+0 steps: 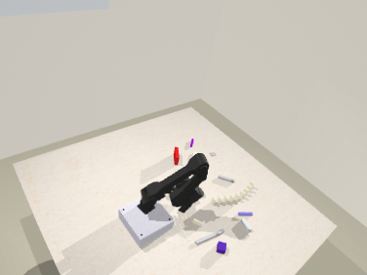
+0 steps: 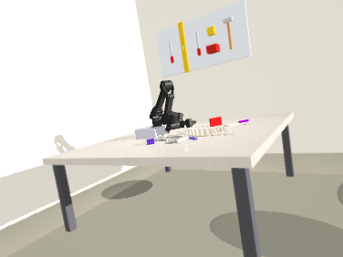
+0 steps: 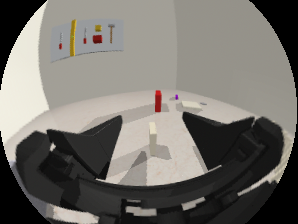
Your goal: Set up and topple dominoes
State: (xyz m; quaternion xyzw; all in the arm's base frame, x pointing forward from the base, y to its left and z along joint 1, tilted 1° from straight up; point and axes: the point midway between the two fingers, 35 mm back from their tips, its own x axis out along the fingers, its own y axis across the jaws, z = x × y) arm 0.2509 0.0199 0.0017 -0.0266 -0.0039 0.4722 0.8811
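Now: gripper tip 12 cm past the grey bar, 34 cm to the left of it and 6 cm above it. Also, from my gripper tip: flat cream block (26 cm ahead, 5 cm to the left, 6 cm below); then red block (13 cm ahead, 13 cm to the left, 3 cm below); then purple cube (13 cm behind, 42 cm to the right, 5 cm below).
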